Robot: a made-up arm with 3 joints.
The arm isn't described. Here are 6 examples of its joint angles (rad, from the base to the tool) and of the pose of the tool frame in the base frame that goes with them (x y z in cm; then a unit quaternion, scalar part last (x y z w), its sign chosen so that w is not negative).
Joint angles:
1: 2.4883 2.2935 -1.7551
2: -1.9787 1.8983 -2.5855
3: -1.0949 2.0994 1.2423
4: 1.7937 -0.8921 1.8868
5: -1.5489 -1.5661 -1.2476
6: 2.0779 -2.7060 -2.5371
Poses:
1: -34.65 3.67 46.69 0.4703 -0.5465 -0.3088 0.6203
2: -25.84 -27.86 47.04 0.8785 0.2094 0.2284 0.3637
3: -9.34 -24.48 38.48 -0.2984 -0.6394 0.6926 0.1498
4: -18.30 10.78 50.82 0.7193 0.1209 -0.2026 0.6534
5: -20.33 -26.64 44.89 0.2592 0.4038 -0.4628 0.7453
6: -31.60 9.43 45.28 -0.3743 0.6439 0.5898 0.3120
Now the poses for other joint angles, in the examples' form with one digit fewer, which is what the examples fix.
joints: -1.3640 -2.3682 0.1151
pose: -22.6 -28.6 44.1 0.012 0.375 0.496 0.783
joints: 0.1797 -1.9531 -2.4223
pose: 1.8 -4.9 45.0 0.237 0.459 -0.071 0.853
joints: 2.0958 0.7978 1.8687
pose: -29.8 1.3 47.8 0.972 -0.221 -0.060 0.043
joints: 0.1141 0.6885 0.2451
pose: -6.0 -6.9 42.3 -0.552 0.574 -0.367 0.481
